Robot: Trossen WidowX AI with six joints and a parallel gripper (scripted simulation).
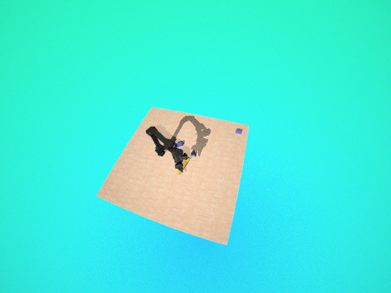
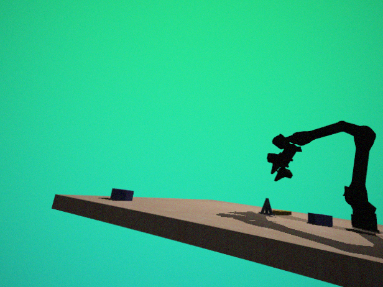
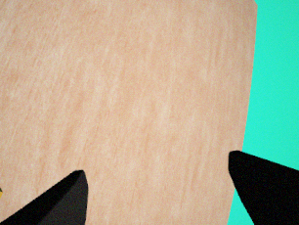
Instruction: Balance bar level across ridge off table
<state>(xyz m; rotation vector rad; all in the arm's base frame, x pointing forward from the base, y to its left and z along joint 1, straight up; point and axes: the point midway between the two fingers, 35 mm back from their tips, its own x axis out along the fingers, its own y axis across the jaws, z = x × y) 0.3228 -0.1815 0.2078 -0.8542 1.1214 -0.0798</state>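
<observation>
The yellow bar is 17 cm below my gripper tip, 12 cm to the left of it and 6 cm behind it.
</observation>
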